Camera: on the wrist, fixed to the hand. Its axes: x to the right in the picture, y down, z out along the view.
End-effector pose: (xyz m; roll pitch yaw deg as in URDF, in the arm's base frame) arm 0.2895 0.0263 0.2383 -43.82 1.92 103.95
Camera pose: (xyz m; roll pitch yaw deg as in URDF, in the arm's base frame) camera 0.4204 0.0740 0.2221 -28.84 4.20 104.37
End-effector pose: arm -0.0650 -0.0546 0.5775 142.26 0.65 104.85
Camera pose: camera -0.2006 -0.0744 0.6076 157.22 -1.57 104.19
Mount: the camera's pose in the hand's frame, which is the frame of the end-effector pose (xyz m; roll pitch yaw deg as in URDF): 0.0153 -0.0891 -0.1073 14.98 1.35 1.88
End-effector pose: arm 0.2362 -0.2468 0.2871 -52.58 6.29 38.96
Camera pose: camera 0.3361 -0.3452 0.2910 -37.61 8.60 39.03
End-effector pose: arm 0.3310 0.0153 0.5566 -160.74 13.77 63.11
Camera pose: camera 0.3083 0.0783 0.6799 -146.31 13.10 60.83
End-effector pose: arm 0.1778 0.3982 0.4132 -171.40 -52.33 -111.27
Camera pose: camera 0.2758 0.4514 0.4983 -153.69 -53.33 -114.72
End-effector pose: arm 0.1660 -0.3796 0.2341 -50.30 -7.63 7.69
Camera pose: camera 0.1997 -0.5158 0.2361 -35.36 -5.32 7.85
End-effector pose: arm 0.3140 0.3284 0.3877 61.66 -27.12 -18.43
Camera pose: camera 0.3993 0.3549 0.2795 75.52 -28.11 -16.07
